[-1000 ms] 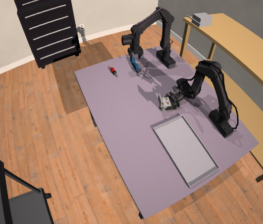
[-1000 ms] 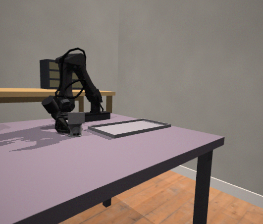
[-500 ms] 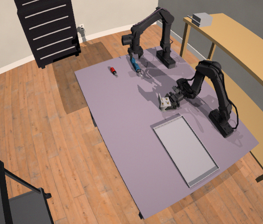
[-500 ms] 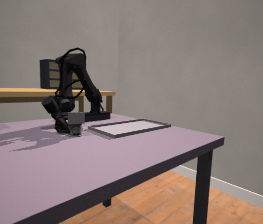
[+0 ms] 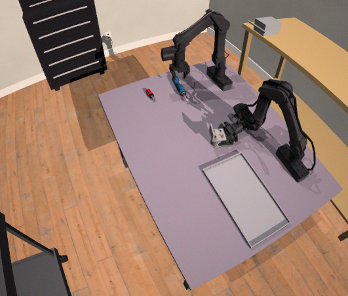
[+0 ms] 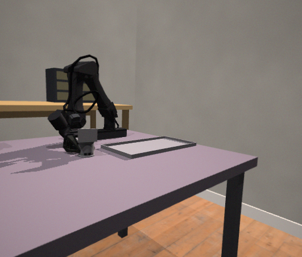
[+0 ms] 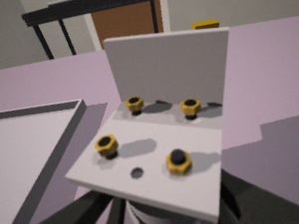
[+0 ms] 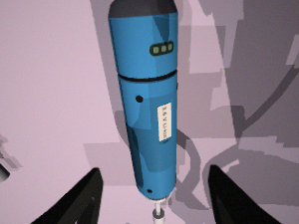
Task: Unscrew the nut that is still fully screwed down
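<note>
Now: the joint module 10 mm above my left hand. From my left hand the other things lie so: shallow tray (320 mm to the left, 30 mm ahead, 20 mm below); then white L-shaped bracket (50 mm above); then socket (320 mm to the right).
</note>
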